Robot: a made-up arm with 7 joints.
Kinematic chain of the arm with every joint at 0, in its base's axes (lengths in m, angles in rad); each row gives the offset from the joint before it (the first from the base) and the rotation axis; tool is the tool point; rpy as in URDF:
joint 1: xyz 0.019 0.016 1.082 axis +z
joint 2: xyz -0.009 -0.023 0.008 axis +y
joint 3: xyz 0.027 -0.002 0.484 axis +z
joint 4: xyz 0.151 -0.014 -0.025 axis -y
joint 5: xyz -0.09 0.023 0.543 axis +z
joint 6: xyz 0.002 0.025 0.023 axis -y
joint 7: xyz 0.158 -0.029 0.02 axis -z
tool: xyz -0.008 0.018 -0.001 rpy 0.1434 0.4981 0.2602
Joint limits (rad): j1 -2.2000..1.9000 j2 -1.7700..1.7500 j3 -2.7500..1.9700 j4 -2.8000..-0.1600 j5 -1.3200..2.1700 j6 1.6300..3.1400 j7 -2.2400..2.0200
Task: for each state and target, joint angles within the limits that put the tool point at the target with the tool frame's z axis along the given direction. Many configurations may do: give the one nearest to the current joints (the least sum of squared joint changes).
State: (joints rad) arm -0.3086 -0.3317 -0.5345 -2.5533 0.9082 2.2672 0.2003
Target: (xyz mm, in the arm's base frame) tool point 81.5 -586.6 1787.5 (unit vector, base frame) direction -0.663 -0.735 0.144
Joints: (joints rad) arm -0.3277 -0.8329 -0.6325 -2.0249 0.9019 1.8765 0.1670
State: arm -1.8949 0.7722 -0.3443 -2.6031 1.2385 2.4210 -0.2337
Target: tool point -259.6 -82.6 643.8 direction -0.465 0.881 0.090
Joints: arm -2.2000 0.7283 -0.1657 -2.7815 1.8443 1.9584 0.0314
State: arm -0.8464 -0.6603 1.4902 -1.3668 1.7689 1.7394 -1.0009
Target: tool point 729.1 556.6 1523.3 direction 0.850 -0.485 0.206
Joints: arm -0.3911 0.2436 1.2176 -1.5938 1.5519 1.6568 -1.0556
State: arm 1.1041 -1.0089 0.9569 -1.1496 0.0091 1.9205 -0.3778
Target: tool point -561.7 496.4 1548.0 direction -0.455 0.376 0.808
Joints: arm 1.3082 -0.4550 0.9740 -1.9999 0.2346 1.6300 -0.1055
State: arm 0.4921 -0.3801 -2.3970 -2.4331 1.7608 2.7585 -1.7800
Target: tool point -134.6 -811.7 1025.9 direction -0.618 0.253 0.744
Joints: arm 0.7602 -0.6073 -2.3309 -1.9213 1.4441 2.6246 -1.8178
